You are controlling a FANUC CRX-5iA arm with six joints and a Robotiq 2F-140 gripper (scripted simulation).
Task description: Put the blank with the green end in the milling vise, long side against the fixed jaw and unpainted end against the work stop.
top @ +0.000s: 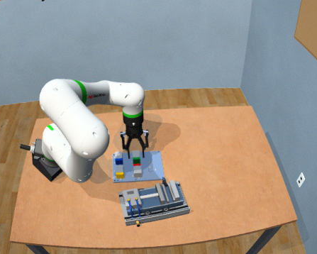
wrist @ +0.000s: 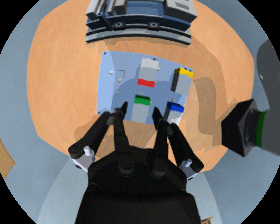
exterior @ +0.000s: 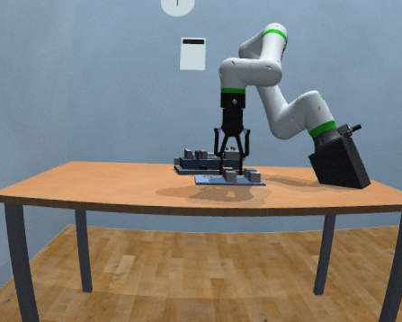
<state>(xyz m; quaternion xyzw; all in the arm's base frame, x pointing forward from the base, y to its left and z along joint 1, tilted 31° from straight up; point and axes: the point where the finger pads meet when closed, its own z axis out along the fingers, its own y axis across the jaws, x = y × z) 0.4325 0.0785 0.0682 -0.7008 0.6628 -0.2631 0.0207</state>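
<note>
Now: hand 3 cm above the green-ended blank. Round my hand: red-ended blank (9 cm to the right, 3 cm below); plate (6 cm below, 5 cm to the right); blue-ended blank (9 cm behind, 3 cm below).
</note>
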